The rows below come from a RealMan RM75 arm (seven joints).
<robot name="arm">
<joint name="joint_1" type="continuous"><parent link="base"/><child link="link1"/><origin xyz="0 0 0.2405"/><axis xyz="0 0 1"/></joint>
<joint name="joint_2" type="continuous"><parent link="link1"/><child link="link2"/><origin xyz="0 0 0"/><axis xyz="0 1 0"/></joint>
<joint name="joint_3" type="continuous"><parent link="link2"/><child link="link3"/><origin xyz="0 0 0.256"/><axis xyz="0 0 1"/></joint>
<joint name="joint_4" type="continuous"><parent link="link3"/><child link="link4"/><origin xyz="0 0 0"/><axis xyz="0 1 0"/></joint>
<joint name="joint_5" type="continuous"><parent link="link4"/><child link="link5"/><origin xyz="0 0 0.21"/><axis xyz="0 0 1"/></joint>
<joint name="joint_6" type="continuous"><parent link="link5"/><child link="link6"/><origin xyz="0 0 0"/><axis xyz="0 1 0"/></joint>
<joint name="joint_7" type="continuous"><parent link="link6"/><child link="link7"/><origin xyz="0 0 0.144"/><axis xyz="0 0 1"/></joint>
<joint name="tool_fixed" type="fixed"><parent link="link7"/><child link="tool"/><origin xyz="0 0 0"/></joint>
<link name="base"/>
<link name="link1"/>
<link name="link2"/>
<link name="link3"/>
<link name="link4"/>
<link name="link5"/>
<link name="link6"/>
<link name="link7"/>
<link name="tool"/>
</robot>
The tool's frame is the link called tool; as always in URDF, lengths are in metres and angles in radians. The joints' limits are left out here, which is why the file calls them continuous.
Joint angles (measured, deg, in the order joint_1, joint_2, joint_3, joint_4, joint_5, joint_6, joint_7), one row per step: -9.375, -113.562, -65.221, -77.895, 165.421, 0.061, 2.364; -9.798, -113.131, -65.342, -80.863, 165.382, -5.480, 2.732; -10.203, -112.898, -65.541, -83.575, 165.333, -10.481, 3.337; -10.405, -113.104, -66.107, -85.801, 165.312, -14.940, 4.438; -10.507, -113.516, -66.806, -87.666, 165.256, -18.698, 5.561; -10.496, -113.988, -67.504, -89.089, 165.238, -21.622, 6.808; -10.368, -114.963, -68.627, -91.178, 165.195, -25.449, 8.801; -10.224, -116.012, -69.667, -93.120, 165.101, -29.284, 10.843; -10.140, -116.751, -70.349, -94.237, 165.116, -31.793, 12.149; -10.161, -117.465, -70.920, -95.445, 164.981, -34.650, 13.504; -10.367, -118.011, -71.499, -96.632, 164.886, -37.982, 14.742; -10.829, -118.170, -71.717, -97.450, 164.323, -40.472, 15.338; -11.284, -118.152, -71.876, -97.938, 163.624, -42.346, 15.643; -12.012, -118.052, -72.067, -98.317, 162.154, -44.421, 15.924; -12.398, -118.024, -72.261, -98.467, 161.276, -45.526, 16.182; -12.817, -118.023, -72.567, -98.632, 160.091, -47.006, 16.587
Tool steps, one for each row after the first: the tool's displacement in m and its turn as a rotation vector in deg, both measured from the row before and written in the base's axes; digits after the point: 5 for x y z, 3 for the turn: 0.00599, 0.00017, 0.00120, -1.793, 1.811, 1.020; 0.00619, -0.00036, 0.00125, -1.525, 1.729, 0.746; 0.00454, -0.00056, 0.00126, -1.109, 1.691, 0.804; 0.00397, -0.00062, 0.00138, -0.815, 1.298, 0.724; 0.00271, -0.00065, 0.00134, -0.552, 1.183, 0.507; 0.00521, -0.00124, 0.00207, -0.595, 1.340, 0.452; 0.00456, -0.00195, 0.00128, -0.822, 1.334, 0.517; 0.00228, -0.00141, 0.00048, -0.610, 0.919, 0.433; 0.00285, -0.00201, -0.00016, -0.966, 0.977, 0.430; 0.00204, -0.00205, 0.00008, -1.230, 1.293, 0.618; 0.00277, -0.00162, -0.00068, -1.290, 0.580, 0.390; 0.00175, -0.00116, -0.00064, -1.122, 0.279, 0.413; 0.00280, -0.00129, -0.00152, -1.613, -0.184, 0.516; 0.00130, -0.00062, -0.00071, -0.881, -0.113, 0.289; 0.00114, -0.00107, -0.00098, -1.196, -0.143, 0.469
